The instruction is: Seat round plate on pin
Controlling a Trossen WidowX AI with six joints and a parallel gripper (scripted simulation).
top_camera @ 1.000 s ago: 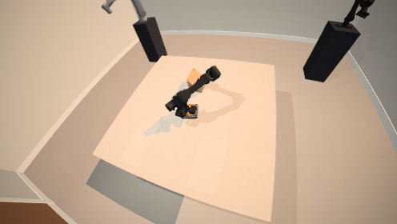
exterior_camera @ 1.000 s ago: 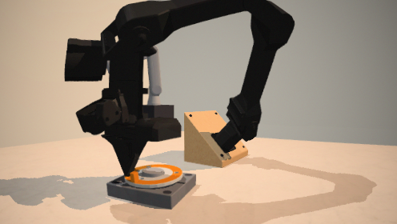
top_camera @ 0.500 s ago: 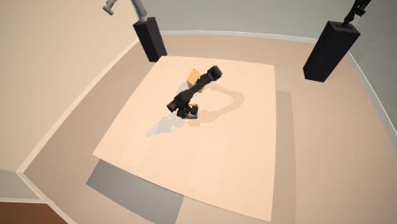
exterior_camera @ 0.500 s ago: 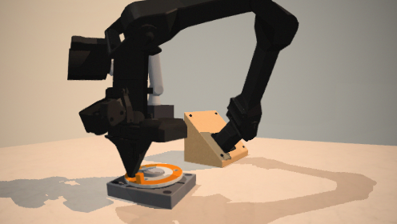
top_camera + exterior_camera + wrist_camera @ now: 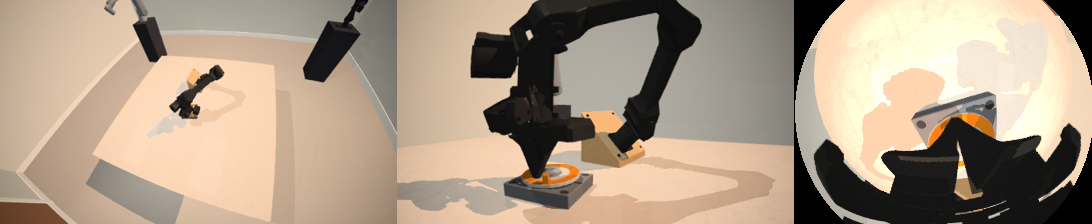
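The dark grey square base lies 50 mm behind my gripper tip, 20 mm to the right of it and 20 mm below it.
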